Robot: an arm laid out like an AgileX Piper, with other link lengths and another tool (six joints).
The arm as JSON. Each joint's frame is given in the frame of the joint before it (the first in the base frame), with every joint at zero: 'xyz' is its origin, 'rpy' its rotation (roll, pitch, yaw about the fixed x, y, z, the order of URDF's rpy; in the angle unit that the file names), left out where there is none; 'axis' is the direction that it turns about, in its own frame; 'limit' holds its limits. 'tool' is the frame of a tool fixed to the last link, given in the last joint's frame.
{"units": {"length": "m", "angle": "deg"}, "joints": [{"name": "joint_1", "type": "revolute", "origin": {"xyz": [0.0, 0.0, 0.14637], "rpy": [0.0, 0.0, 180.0]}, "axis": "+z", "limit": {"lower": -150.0, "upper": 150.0}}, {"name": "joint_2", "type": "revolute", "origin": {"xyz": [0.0, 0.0, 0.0], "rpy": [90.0, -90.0, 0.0]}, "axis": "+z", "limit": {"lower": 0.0, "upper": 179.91}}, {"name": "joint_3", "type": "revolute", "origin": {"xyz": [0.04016, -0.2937, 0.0], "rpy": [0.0, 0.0, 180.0]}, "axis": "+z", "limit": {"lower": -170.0, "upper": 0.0}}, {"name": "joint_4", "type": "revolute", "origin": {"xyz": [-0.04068, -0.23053, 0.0], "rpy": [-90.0, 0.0, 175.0]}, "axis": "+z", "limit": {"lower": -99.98, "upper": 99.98}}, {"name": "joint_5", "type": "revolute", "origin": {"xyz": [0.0, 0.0, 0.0], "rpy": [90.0, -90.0, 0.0]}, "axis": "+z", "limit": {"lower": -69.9, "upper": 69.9}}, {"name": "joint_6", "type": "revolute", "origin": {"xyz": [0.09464, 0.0, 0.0], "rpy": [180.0, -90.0, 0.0]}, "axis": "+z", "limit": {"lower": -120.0, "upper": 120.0}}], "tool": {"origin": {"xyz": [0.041, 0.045, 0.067], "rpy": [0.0, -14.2, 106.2]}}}
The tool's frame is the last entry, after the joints.
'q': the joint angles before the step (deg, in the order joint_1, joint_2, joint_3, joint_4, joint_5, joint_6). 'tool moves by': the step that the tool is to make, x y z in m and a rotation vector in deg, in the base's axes. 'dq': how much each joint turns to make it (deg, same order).
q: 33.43, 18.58, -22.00, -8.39, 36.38, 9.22
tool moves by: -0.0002, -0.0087, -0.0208, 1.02, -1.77, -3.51
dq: -4.10, -4.21, 5.94, 0.09, -3.81, -0.07
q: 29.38, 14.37, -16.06, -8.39, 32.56, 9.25
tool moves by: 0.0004, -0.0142, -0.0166, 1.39, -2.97, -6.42
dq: -6.81, -5.78, 5.28, -0.04, -2.81, 0.04
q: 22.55, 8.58, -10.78, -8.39, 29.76, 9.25
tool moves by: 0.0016, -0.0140, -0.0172, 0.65, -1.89, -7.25
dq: -7.44, -5.22, 4.44, 0.05, -1.23, -0.03
